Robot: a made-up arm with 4 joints. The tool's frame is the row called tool.
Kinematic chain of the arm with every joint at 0, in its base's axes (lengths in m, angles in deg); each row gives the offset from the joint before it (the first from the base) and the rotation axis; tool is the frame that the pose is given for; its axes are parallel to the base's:
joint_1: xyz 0 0 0.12 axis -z
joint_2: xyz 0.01 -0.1 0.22 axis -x
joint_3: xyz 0 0.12 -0.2 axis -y
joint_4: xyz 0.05 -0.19 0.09 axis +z
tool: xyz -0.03 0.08 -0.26
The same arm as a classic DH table. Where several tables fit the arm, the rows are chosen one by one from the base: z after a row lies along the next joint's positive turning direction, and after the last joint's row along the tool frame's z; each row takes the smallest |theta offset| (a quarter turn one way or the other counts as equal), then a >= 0, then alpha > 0; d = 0 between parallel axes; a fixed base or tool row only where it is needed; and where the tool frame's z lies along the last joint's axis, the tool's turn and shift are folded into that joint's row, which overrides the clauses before.
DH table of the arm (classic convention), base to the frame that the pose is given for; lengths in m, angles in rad. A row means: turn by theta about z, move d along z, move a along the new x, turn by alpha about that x. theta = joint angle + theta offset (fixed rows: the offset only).
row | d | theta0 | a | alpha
base (fixed) | 0 | 0 | 0 | 3.1416
joint_1 | -0.34 | 1.5708 | 0.1 | -1.5708
joint_2 | -0.01 | -1.5708 | 0.2 | -1.5708
joint_3 | 0.07 | 1.5708 | 0.05 | -1.5708
joint_4 | 0 | -1.212 | -0.0854 | 0
tool (fixed) | -0.17 | 1.212 | 0 | 0

